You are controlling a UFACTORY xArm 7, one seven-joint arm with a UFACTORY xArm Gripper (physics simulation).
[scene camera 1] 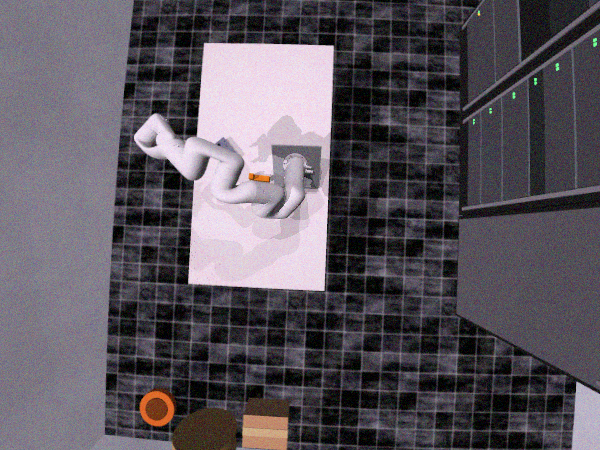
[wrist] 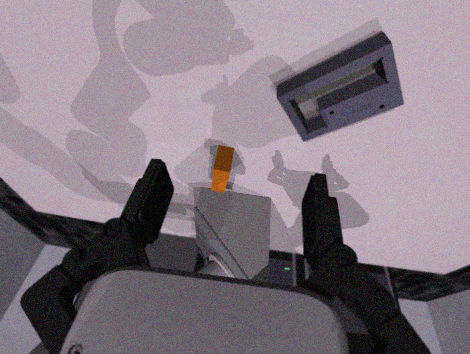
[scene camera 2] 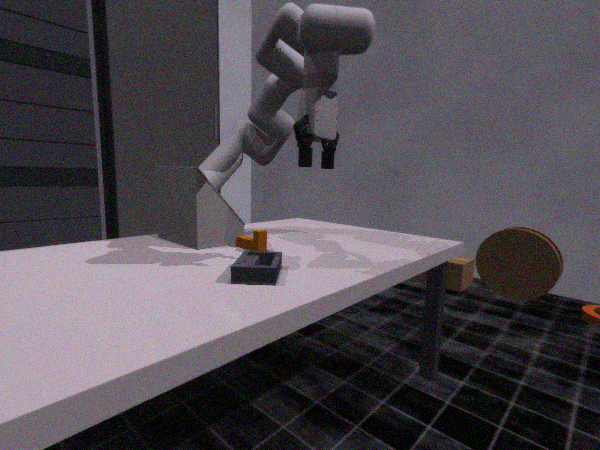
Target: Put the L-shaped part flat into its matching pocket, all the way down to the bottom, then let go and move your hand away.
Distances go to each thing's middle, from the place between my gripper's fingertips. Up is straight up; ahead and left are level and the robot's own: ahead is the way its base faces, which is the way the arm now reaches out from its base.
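There's the orange L-shaped part (wrist: 222, 167), and my hand is 26 cm past the orange L-shaped part and 21 cm above it.
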